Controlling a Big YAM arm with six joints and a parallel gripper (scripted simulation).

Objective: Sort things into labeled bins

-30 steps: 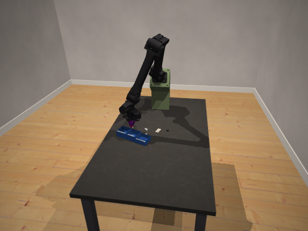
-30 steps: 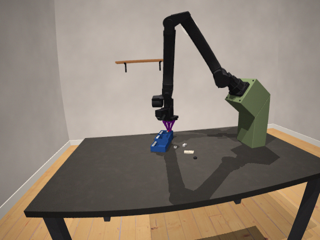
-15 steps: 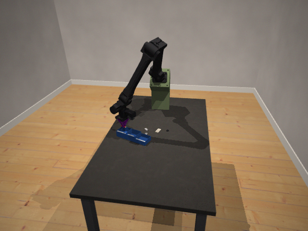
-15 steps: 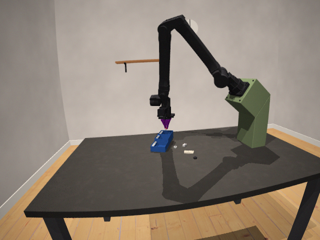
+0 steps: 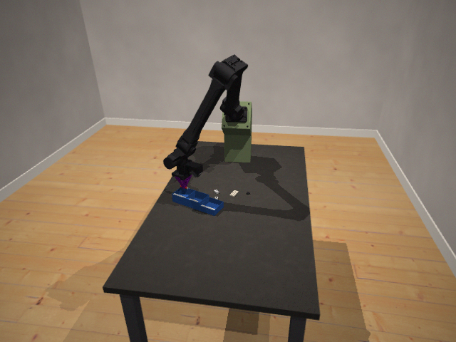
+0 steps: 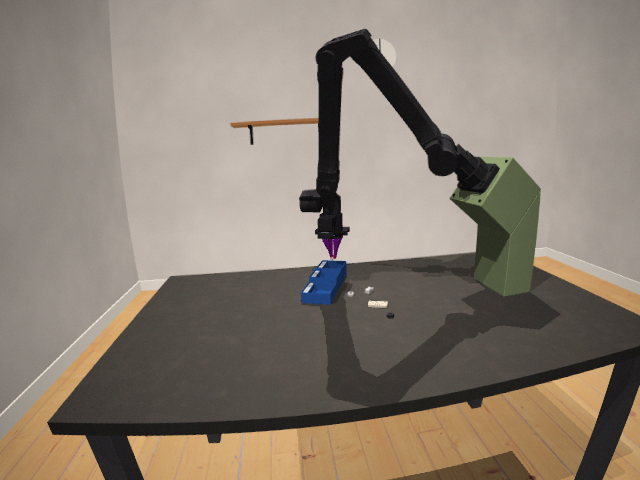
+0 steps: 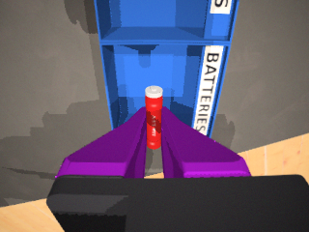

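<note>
Now: the cream domino 250 mm to the left of my hand, 70 mm below it and 60 mm behind it. Round my hand: grey nut: 160 mm to the left, 70 mm below, 10 mm behind; red battery: right at my hand; dark hex nut: 320 mm to the left, 70 mm below, 70 mm behind.
</note>
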